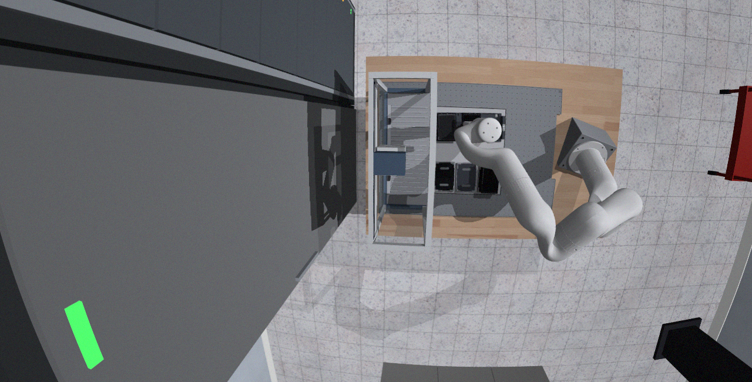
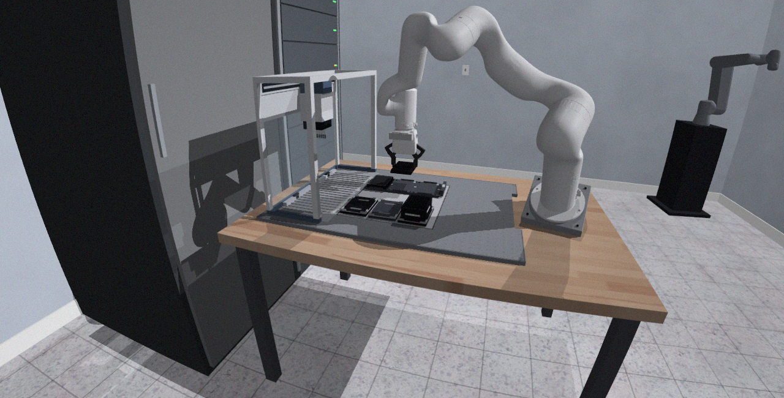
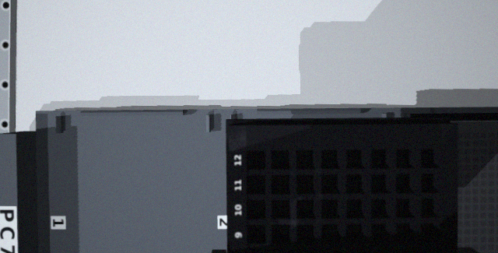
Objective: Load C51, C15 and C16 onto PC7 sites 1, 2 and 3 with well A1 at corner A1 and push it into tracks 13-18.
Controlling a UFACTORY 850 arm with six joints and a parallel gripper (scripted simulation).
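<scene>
Now: the plate carrier PC7 10 mm behind my hand and 90 mm below it. Also, from my hand: nest S2 (20 mm ahead, 240 mm to the left, 100 mm below); plate C15 (10 mm below); pipetting head (340 mm ahead, 80 mm to the left, 240 mm above).
</scene>
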